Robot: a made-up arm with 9 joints. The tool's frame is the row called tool.
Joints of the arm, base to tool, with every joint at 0 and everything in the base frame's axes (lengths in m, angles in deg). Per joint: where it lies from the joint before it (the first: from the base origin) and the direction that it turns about. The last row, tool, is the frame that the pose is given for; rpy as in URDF.
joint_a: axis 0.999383 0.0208 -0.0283 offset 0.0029 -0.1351 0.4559
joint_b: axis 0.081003 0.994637 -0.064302 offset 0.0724 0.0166 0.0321
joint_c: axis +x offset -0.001 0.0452 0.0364
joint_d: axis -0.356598 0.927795 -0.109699 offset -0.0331 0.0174 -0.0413
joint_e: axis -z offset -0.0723 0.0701 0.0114
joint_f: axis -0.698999 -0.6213 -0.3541 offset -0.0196 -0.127 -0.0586
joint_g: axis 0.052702 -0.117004 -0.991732 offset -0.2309 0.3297 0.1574
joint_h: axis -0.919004 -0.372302 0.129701 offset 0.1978 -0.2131 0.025
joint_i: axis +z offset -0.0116 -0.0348 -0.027
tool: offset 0.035 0.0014 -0.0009 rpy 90 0 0
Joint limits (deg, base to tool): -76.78..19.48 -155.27..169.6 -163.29..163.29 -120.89..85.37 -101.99..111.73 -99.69..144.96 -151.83..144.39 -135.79..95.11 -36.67..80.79
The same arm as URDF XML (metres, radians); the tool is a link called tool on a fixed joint. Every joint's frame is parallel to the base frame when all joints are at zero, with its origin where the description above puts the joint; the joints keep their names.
<robot name="arm">
  <link name="base_link"/>
  <link name="link1"/>
  <link name="link2"/>
  <link name="link3"/>
  <link name="link4"/>
  <link name="link5"/>
  <link name="link6"/>
  <link name="link7"/>
  <link name="link8"/>
  <link name="link9"/>
  <link name="tool"/>
  <joint name="joint_a" type="revolute">
    <parent link="base_link"/>
    <child link="link1"/>
    <origin xyz="0.0029 -0.1351 0.4559" rpy="0 0 0"/>
    <axis xyz="0.999383 0.0208 -0.0283"/>
    <limit lower="-1.3401" upper="0.34"/>
  </joint>
  <joint name="joint_b" type="revolute">
    <parent link="link1"/>
    <child link="link2"/>
    <origin xyz="0.0724 0.0166 0.0321" rpy="0 0 0"/>
    <axis xyz="0.081003 0.994637 -0.064302"/>
    <limit lower="-2.71" upper="2.9601"/>
  </joint>
  <joint name="joint_c" type="revolute">
    <parent link="link2"/>
    <child link="link3"/>
    <origin xyz="-0.001 0.0452 0.0364" rpy="0 0 0"/>
    <axis xyz="1 0 0"/>
    <limit lower="-2.8499" upper="2.8499"/>
  </joint>
  <joint name="joint_d" type="revolute">
    <parent link="link3"/>
    <child link="link4"/>
    <origin xyz="-0.0331 0.0174 -0.0413" rpy="0 0 0"/>
    <axis xyz="-0.356598 0.927795 -0.109699"/>
    <limit lower="-2.1099" upper="1.49"/>
  </joint>
  <joint name="joint_e" type="revolute">
    <parent link="link4"/>
    <child link="link5"/>
    <origin xyz="-0.0723 0.0701 0.0114" rpy="0 0 0"/>
    <axis xyz="0 0 -1"/>
    <limit lower="-1.7801" upper="1.9501"/>
  </joint>
  <joint name="joint_f" type="revolute">
    <parent link="link5"/>
    <child link="link6"/>
    <origin xyz="-0.0196 -0.127 -0.0586" rpy="0 0 0"/>
    <axis xyz="-0.698999 -0.6213 -0.3541"/>
    <limit lower="-1.7399" upper="2.53"/>
  </joint>
  <joint name="joint_g" type="revolute">
    <parent link="link6"/>
    <child link="link7"/>
    <origin xyz="-0.2309 0.3297 0.1574" rpy="0 0 0"/>
    <axis xyz="0.052702 -0.117004 -0.991732"/>
    <limit lower="-2.6499" upper="2.5201"/>
  </joint>
  <joint name="joint_h" type="revolute">
    <parent link="link7"/>
    <child link="link8"/>
    <origin xyz="0.1978 -0.2131 0.025" rpy="0 0 0"/>
    <axis xyz="-0.919004 -0.372302 0.129701"/>
    <limit lower="-2.37" upper="1.66"/>
  </joint>
  <joint name="joint_i" type="revolute">
    <parent link="link8"/>
    <child link="link9"/>
    <origin xyz="-0.0116 -0.0348 -0.027" rpy="0 0 0"/>
    <axis xyz="0 0 1"/>
    <limit lower="-0.64" upper="1.4101"/>
  </joint>
  <joint name="tool_fixed" type="fixed">
    <parent link="link9"/>
    <child link="tool"/>
    <origin xyz="0.035 0.0014 -0.0009" rpy="1.5708 0 0"/>
  </joint>
</robot>

